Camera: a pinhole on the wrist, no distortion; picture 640 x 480 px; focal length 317.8 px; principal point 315.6 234.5 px. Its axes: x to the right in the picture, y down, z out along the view. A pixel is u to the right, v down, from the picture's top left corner.
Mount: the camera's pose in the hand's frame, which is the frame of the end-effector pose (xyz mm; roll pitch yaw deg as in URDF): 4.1 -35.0 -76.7 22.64 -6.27 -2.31
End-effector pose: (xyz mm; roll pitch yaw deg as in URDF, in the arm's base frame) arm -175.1 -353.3 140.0 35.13 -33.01 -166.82
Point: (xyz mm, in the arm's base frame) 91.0 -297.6 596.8
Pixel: outside the picture
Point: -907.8 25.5 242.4
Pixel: outside the picture
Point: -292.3 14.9 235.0
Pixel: 410 163
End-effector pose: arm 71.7 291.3 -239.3 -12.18 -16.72 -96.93
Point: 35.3 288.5 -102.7
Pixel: 426 320
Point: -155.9 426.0 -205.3
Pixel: outside the picture
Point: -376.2 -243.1 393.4
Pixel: outside the picture
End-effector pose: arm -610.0 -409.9 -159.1 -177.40 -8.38 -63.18
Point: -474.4 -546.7 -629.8
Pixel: 421 369
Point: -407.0 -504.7 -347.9
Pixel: 510 263
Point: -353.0 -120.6 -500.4
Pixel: 232 155
